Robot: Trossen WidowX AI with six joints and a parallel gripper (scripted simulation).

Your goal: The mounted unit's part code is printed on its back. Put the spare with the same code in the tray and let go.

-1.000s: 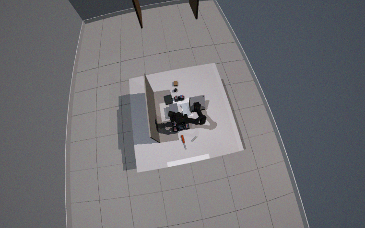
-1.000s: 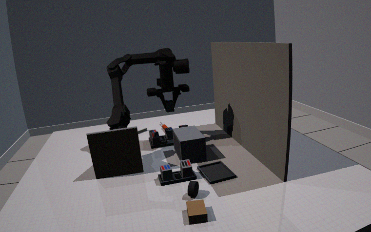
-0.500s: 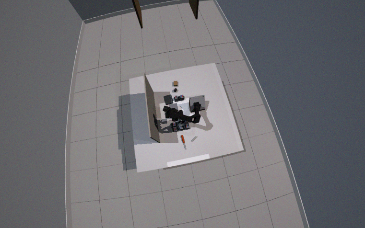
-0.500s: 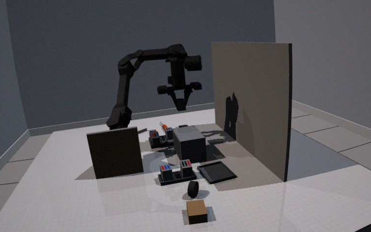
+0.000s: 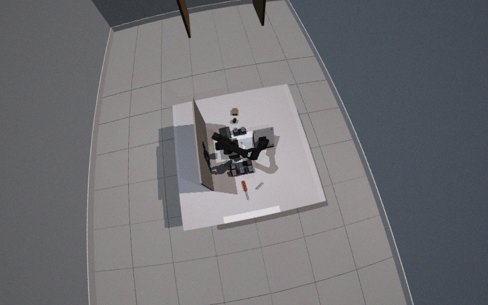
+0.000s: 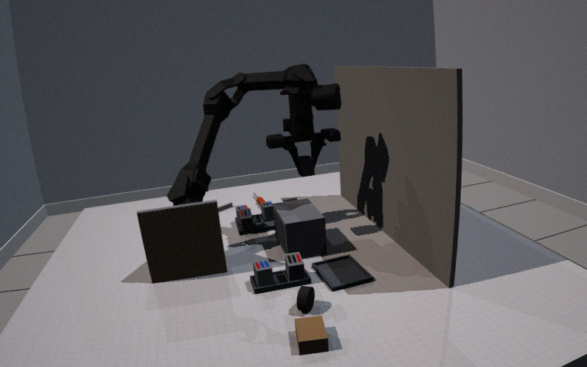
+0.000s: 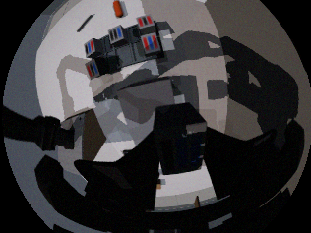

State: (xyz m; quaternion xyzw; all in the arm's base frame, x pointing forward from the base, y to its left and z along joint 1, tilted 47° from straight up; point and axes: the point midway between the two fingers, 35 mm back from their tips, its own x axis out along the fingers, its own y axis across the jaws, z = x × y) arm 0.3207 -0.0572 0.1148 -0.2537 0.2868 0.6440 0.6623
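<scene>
Right now my gripper tip is 23 cm to the left of the black tray, 19 cm above it and 1 cm short of it. The rest, counted from my gripper tip: dark grey box: 14 cm below, 4 cm behind, 3 cm to the right; rack: 21 cm to the right, 18 cm below, 13 cm behind; tall tan panel: 20 cm ahead, 4 cm to the right, 3 cm above.
</scene>
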